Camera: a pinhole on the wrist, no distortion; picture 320 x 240 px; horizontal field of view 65.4 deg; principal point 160.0 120.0 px. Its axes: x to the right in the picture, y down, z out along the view. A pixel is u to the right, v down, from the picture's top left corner.
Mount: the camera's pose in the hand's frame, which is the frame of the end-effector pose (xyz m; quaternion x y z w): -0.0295 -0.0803 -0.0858 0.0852 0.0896 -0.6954 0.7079
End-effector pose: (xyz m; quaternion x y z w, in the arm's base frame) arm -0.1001 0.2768 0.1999 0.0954 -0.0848 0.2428 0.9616
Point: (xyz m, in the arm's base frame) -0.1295 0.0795 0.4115
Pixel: 131 89
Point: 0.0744 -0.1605 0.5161
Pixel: 258 139
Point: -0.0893 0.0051 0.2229
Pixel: 296 18
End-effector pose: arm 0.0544 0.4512 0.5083 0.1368 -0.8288 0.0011 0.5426
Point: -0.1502 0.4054 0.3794
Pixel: 43 120
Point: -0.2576 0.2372 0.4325
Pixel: 137 191
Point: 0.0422 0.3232 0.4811
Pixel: 183 189
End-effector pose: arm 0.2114 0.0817 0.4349 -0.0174 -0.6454 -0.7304 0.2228
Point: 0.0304 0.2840 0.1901
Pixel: 272 157
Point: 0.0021 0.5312 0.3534
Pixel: 143 143
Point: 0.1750 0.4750 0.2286
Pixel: 181 51
